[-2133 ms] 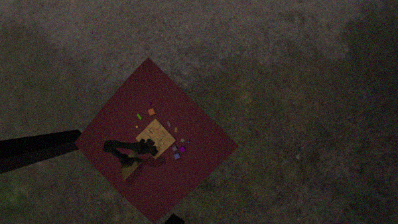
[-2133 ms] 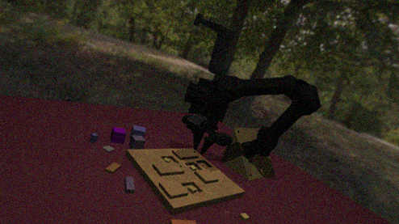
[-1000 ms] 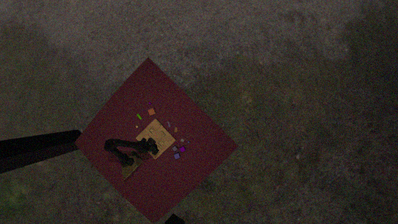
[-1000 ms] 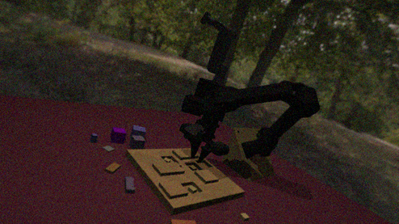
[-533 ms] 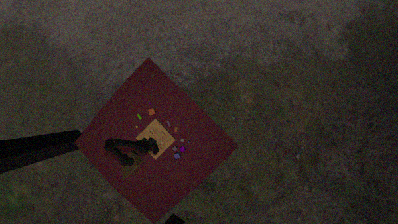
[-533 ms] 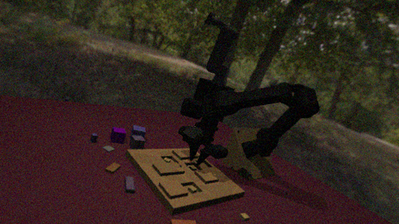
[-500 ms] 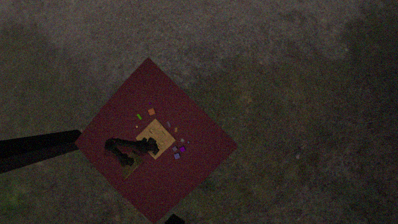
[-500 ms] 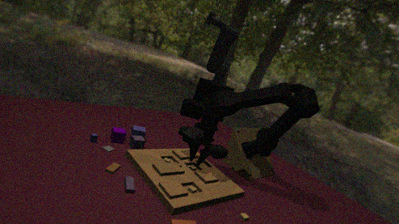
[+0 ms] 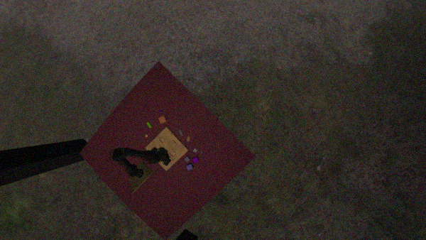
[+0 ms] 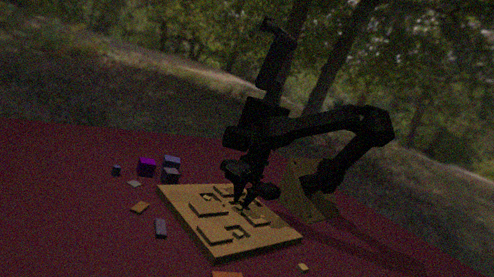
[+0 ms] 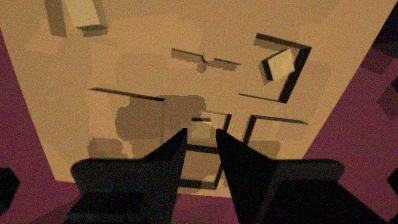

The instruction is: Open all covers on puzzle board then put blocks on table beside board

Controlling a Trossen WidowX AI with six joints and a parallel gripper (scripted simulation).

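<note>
My gripper tip is now 280 mm to the right of the green bar, 120 mm short of it and 20 mm above it. Round my gripper tip: flat orange tile (260 mm ahead, 90 mm to the right, 20 mm below); dark block (200 mm to the right, 110 mm ahead); grey bar (250 mm ahead, 20 mm below).
</note>
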